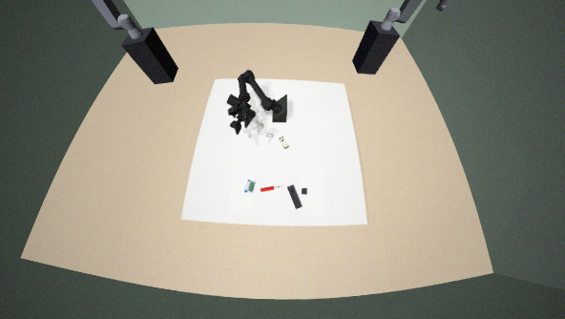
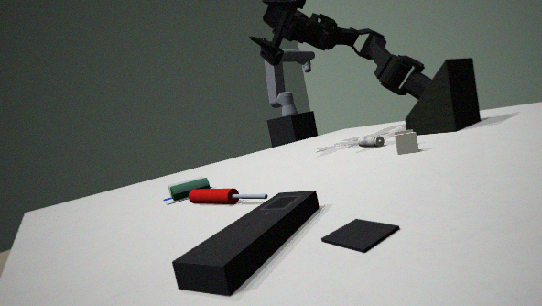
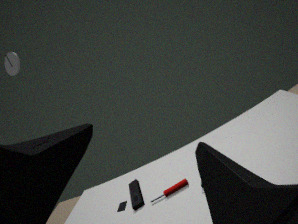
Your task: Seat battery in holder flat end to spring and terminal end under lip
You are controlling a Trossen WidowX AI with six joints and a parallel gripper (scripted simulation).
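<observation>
Right now the grey battery is 320 mm below my gripper tip, 150 mm behind it and 140 mm to the left of it. The rest, counted from my gripper tip: red-handled screwdriver: 320 mm below, 270 mm ahead, 150 mm to the left; flat black square: 380 mm to the left, 330 mm below, 300 mm ahead; long black box: 340 mm ahead, 320 mm below, 300 mm to the left.
</observation>
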